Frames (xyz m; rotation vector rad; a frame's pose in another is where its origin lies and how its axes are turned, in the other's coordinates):
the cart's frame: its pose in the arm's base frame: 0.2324 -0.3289 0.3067 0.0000 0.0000 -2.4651
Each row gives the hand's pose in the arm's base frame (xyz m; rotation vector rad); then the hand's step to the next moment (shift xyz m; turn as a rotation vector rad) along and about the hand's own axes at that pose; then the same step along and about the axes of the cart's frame.
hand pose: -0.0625 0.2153 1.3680 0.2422 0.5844 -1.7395
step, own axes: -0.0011 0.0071 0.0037 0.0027 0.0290 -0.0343
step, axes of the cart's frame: -0.0047 0.0063 0.0019 -0.0238 0.0055 -0.0378
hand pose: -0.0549 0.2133 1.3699 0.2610 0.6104 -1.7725
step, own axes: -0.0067 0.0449 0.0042 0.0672 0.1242 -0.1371
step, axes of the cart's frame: -0.0322 0.0319 -0.0053 -0.0584 0.0541 -0.1800
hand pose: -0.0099 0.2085 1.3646 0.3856 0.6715 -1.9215
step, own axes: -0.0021 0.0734 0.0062 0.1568 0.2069 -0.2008
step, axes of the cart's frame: -0.0362 0.0625 -0.0146 -0.0520 0.1169 -0.3022
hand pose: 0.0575 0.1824 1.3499 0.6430 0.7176 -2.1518
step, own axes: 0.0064 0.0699 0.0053 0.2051 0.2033 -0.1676
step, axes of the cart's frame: -0.0108 0.0666 -0.0200 0.0054 0.1279 -0.3084
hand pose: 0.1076 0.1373 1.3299 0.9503 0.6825 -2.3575
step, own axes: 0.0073 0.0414 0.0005 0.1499 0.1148 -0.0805
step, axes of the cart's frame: 0.0047 0.0387 -0.0157 0.0360 0.0683 -0.1902
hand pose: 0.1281 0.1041 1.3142 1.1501 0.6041 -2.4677
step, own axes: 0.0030 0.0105 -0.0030 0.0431 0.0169 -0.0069
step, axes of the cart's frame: 0.0009 0.0092 -0.0065 0.0211 0.0042 -0.0416
